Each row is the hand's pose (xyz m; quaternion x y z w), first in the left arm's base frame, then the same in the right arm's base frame.
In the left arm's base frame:
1: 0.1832 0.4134 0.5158 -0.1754 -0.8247 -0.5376 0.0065
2: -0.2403 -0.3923 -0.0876 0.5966 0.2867 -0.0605 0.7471
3: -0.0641 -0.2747 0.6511 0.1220 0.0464 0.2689 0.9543
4: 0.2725 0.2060 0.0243 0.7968 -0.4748 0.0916 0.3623
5: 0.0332 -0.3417 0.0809 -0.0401 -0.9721 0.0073 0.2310
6: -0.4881 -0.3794 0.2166 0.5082 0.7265 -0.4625 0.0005
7: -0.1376 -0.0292 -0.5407 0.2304 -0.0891 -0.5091 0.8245
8: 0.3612 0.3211 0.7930 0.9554 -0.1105 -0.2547 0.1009
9: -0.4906 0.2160 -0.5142 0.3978 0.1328 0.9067 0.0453
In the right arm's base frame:
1: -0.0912 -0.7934 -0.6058 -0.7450 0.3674 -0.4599 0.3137
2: -0.3220 -0.3982 0.3857 -0.6264 -0.1879 0.5550 0.5142
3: -0.6719 -0.8324 -0.1430 0.7878 0.3268 -0.5108 0.1080
4: -0.0044 -0.3300 -0.3408 -0.0981 0.2924 0.9395 0.1488
5: -0.4297 -0.3532 0.0822 -0.3529 0.0754 -0.7042 0.6115
6: -0.4301 -0.7740 0.4206 -0.1436 -0.0854 -0.1244 0.9781
7: 0.2015 -0.1312 0.3380 -0.1932 -0.6731 0.6521 0.2905
8: -0.3552 -0.8410 -0.8180 0.0679 0.2805 0.6957 0.6578
9: 0.4561 -0.4556 0.4620 0.6540 -0.7361 -0.1013 0.1422

